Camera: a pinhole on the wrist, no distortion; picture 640 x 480 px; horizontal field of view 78.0 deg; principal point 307.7 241.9 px. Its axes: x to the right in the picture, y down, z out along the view. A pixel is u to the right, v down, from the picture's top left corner.
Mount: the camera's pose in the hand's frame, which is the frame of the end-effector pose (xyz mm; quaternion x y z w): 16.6 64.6 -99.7 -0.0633 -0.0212 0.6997 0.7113
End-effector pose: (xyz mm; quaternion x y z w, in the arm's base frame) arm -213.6 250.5 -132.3 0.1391 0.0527 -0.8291 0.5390
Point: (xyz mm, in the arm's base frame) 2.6 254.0 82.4
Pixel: 476.3 420.9
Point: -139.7 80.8 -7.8
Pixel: 418.2 83.2
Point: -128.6 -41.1 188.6
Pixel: 419.8 95.5
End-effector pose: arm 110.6 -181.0 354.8 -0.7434 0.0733 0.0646 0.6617
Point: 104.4 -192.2 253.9
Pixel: 424.8 208.5
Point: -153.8 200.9 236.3
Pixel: 326.4 394.5
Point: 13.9 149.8 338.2
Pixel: 222.0 298.8
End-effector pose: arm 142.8 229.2 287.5 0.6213 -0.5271 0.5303 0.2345
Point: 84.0 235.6 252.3
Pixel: 262.5 398.5
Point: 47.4 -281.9 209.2
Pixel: 450.3 95.7
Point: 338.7 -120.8 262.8
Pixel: 184.9 123.6
